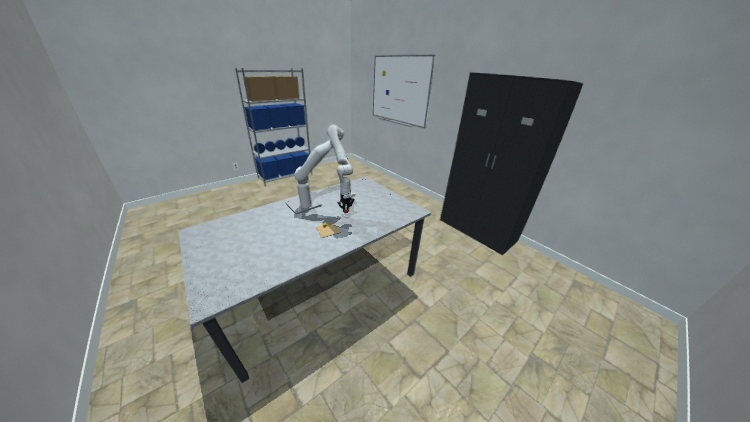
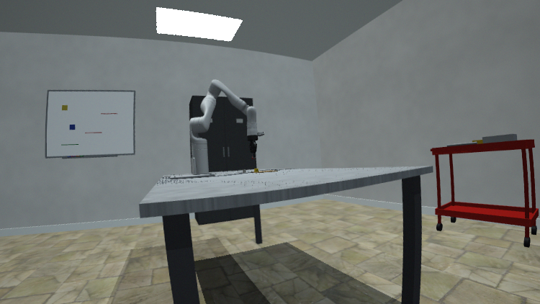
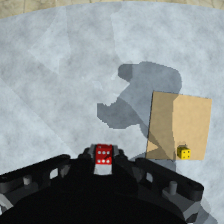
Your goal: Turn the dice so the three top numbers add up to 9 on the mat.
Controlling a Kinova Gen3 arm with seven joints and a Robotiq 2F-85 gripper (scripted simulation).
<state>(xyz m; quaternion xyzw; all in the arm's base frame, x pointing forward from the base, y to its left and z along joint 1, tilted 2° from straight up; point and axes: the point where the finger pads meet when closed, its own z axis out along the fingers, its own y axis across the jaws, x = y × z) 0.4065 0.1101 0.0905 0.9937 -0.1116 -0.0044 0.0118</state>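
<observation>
The white die is 10 cm below my hand, 8 cm behind it and 1 cm to the right of it. Round my hand: red die (1 cm below); tan mat (16 cm to the right, 11 cm below, 1 cm behind); yellow die (15 cm to the right, 10 cm below, 6 cm behind).
</observation>
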